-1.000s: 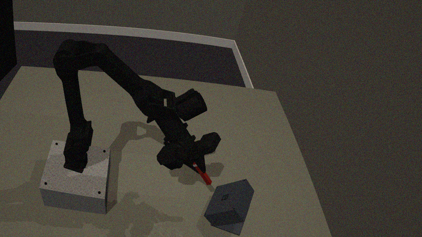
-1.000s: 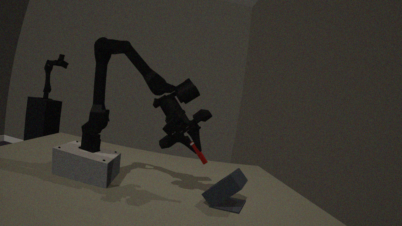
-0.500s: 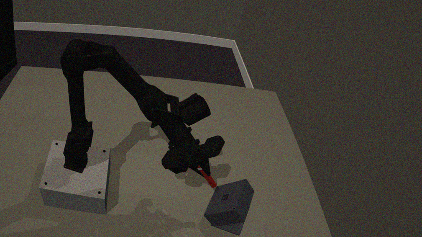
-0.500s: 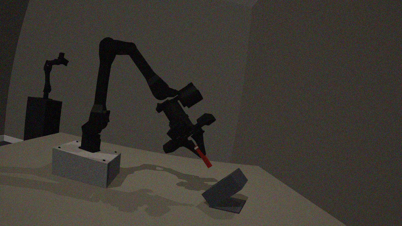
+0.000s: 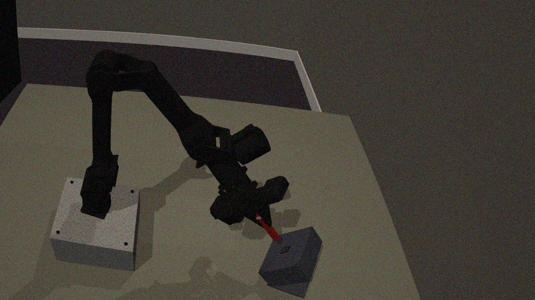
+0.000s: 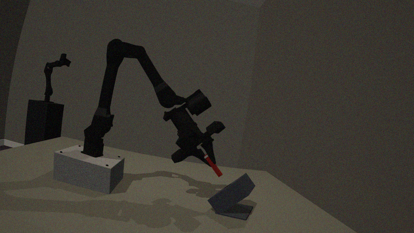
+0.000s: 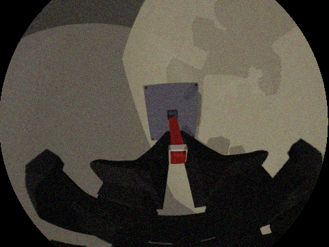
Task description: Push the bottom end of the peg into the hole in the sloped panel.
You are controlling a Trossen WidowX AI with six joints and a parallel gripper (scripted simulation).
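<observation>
My gripper tip is 80 mm above the blue-grey sloped panel, 70 mm short of it and 20 mm to the left of it. Round my gripper tip: red square peg 10 mm behind, 10 mm above.
</observation>
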